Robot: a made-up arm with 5 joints.
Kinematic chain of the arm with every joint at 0, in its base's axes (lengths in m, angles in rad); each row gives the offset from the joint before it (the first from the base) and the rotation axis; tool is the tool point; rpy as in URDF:
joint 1: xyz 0 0 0.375 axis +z
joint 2: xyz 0 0 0 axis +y
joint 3: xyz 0.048 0 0.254 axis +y
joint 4: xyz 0.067 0 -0.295 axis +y
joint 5: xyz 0.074 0 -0.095 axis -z
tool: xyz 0 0 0 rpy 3.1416 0 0
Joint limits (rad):
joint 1: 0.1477..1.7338
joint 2: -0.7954..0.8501
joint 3: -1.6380..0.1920
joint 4: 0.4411..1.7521
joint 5: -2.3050..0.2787
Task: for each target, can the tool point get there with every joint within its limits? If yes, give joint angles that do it. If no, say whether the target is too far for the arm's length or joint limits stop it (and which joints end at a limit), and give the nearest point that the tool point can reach.
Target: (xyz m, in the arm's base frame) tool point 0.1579 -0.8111 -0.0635
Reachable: no: too far | nearest point 0.0176 -0.1072 0.2515 | short by 0.784 m
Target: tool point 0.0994 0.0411 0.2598
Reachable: yes | joints 0.3921 -0.1663 -0.1278 1.3601 -0.7443
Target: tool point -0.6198 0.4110 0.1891
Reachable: no: too far | nearest point -0.0818 0.4976 0.1912 | short by 0.545 m
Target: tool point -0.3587 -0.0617 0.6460
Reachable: no: joint limits stop it (at a limit: joint 2, joint 3, joint 4) | nearest point -0.0989 -0.0170 0.3640 | short by 0.386 m
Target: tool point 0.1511 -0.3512 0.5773
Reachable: no: joint limits stop it (at a limit: joint 1, joint 2, joint 3, joint 4) | nearest point 0.0163 -0.0990 0.3640 | short by 0.357 m
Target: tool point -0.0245 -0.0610 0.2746
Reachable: yes | joints 1.1884 0.6667 0.0383 1.5094 -0.2244
